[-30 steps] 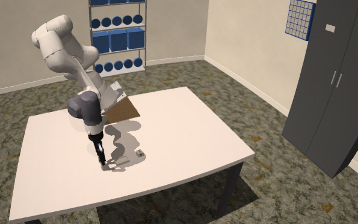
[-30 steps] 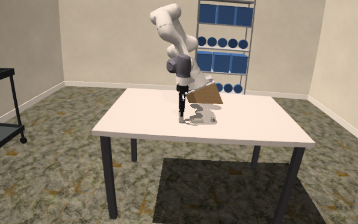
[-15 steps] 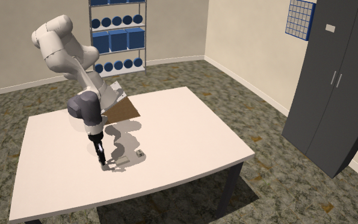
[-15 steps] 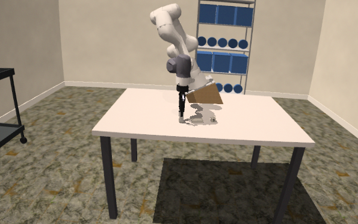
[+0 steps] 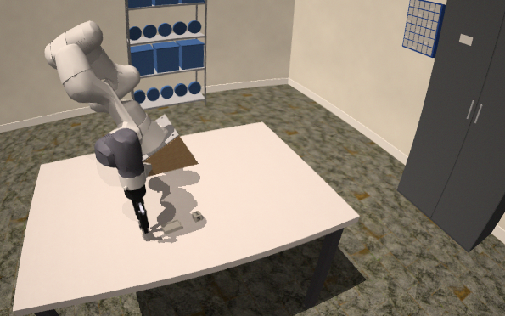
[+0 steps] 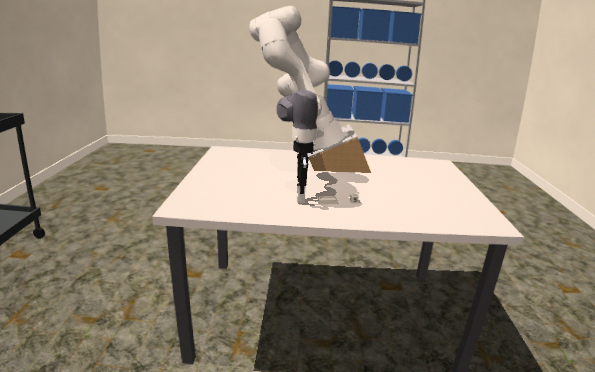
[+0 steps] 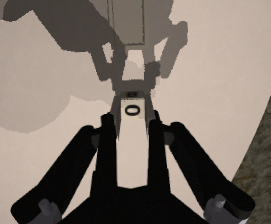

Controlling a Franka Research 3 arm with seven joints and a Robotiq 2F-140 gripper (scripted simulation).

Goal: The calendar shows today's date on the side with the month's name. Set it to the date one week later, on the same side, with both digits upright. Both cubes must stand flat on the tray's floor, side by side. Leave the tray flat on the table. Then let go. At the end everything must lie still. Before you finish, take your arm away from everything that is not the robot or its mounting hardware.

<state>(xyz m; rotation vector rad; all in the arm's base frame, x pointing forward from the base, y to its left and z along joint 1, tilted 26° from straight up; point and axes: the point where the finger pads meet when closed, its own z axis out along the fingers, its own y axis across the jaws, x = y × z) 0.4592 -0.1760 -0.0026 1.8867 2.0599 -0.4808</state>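
Now: the cube 2 cm behind my hand, 22 cm to the left of it and 3 cm below it. Round my hand: grey tray 1 cm behind, 11 cm to the left, 3 cm below.
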